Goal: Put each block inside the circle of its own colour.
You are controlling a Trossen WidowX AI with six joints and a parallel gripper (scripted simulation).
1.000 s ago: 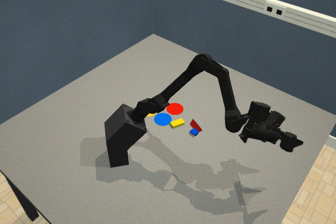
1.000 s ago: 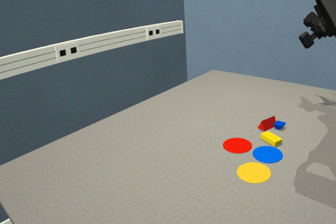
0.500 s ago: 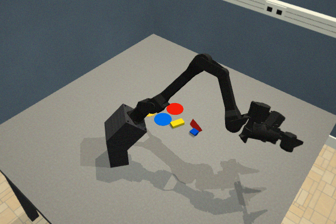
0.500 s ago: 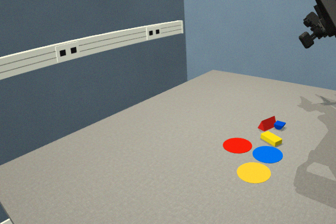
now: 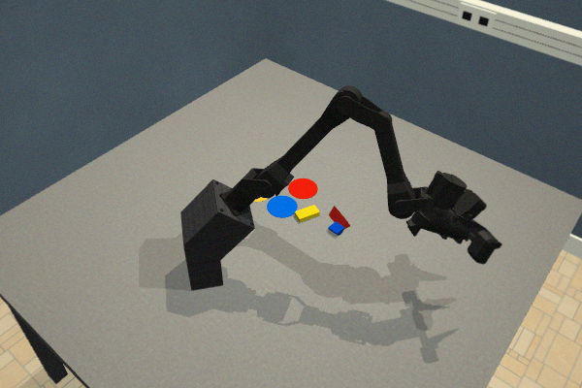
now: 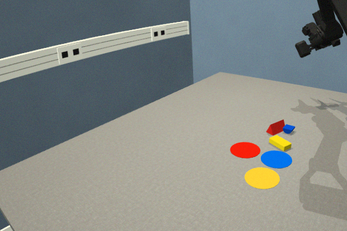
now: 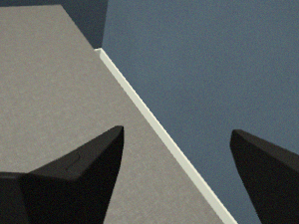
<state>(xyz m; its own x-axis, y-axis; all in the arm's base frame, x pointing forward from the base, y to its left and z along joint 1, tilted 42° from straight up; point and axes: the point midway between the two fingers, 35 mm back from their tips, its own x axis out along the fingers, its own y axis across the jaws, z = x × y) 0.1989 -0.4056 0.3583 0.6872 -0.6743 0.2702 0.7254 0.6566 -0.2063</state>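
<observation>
The yellow block is 20 mm ahead of my hand, 470 mm to the left of it and 220 mm below it. Round my hand: red block 60 mm ahead, 380 mm to the left, 220 mm below; then red circle 110 mm ahead, 530 mm to the left, 230 mm below; then blue block 10 mm ahead, 370 mm to the left, 220 mm below.
</observation>
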